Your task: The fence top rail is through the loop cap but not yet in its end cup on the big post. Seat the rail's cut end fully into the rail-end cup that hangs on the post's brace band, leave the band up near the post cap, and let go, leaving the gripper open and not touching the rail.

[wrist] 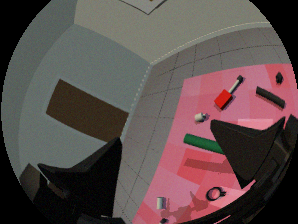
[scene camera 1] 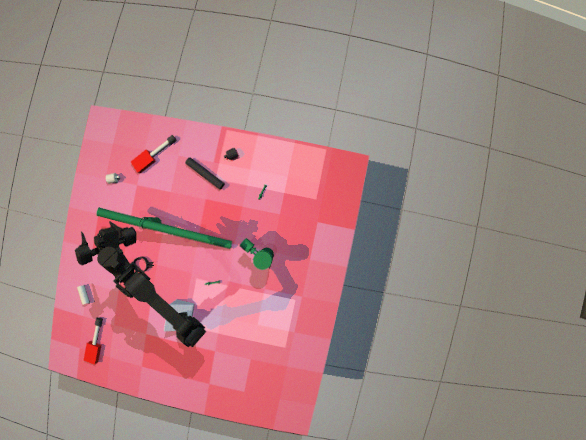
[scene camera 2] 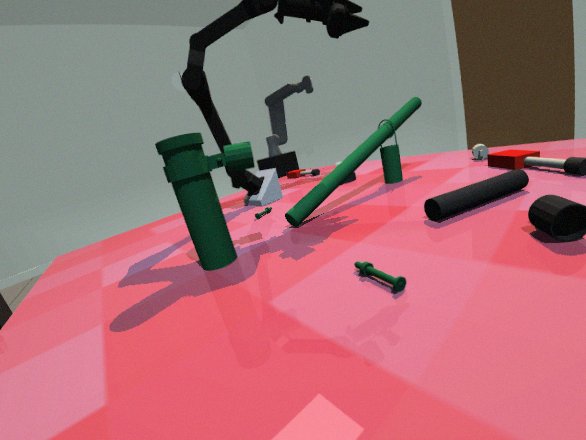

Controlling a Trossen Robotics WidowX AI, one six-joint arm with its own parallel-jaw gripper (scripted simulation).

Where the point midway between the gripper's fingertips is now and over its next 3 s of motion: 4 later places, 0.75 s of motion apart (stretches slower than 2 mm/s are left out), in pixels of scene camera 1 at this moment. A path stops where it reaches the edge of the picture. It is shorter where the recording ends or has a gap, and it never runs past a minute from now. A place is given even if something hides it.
My gripper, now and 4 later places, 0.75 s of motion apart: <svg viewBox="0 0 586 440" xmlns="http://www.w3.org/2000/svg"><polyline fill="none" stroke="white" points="95,227 192,241 229,245 240,246 244,242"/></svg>
